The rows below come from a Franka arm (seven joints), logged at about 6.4 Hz.
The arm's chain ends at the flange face. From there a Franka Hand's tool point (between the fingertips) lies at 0.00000 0.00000 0.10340 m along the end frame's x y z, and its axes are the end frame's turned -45 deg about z.
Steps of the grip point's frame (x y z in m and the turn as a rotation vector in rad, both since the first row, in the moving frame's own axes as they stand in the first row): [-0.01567, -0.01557, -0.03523, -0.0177, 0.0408, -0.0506]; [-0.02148, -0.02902, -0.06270, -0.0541, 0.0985, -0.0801]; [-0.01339, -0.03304, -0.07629, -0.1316, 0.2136, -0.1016]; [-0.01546, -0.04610, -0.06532, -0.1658, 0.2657, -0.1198]
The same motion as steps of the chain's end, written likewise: [-0.02632, 0.00187, -0.03513, 0.0163, 0.0414, -0.0506]; [-0.04670, -0.00165, -0.06205, 0.0314, 0.1079, -0.0801]; [-0.05746, -0.00670, -0.07306, 0.0580, 0.2441, -0.1016]; [-0.07406, -0.01263, -0.06030, 0.0706, 0.3051, -0.1198]
